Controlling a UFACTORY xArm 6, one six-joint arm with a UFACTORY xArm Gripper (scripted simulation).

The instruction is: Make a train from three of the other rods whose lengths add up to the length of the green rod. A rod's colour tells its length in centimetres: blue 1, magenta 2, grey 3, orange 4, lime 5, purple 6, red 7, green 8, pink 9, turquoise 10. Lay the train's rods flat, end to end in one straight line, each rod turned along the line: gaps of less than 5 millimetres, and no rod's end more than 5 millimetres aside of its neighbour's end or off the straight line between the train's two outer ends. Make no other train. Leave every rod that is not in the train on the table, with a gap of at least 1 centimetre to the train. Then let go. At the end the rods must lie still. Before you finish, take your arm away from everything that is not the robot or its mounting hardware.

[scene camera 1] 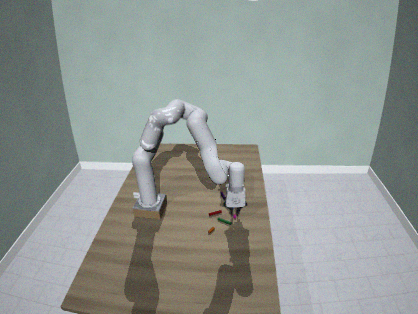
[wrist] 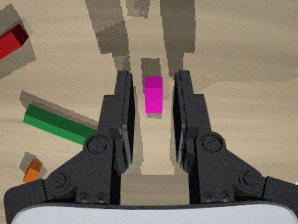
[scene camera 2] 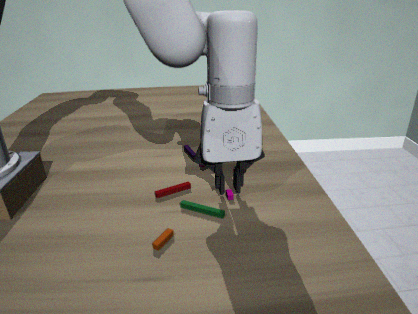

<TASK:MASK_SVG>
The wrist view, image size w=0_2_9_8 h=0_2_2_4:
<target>my gripper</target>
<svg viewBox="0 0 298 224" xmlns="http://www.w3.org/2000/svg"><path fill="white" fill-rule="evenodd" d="M298 185L270 176L263 177L258 170L226 148L224 138L211 129L204 94L194 94L190 71L179 70L179 73L175 73L173 98L177 163L181 164L181 169L183 168L189 174L190 205L120 205L121 174L128 169L129 163L133 161L135 101L132 73L118 71L114 97L113 95L104 95L97 133L93 133L85 139L83 150L50 173L46 179L40 178L8 189L5 192L3 201L7 224L298 224Z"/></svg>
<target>green rod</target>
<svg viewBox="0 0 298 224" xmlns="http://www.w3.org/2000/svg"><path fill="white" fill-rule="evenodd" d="M23 122L81 145L83 145L85 139L90 134L97 132L95 129L30 103Z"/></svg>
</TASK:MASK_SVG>
